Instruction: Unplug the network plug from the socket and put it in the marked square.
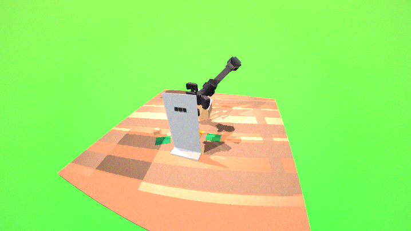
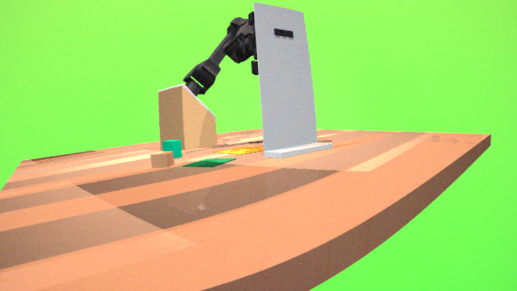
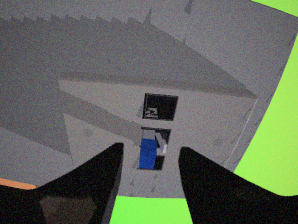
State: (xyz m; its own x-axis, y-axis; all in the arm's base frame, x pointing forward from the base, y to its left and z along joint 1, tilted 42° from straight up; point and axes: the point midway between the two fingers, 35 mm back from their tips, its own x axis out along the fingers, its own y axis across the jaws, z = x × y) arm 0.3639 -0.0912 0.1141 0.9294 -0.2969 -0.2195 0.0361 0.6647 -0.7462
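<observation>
Right now my gripper tip is 10 mm short of the network plug. Round my gripper tip: upright grey panel (30 mm ahead, 110 mm below); then green cube (220 mm behind, 170 mm to the right, 260 mm below); then orange marked square (120 mm behind, 10 mm to the right, 280 mm below).
</observation>
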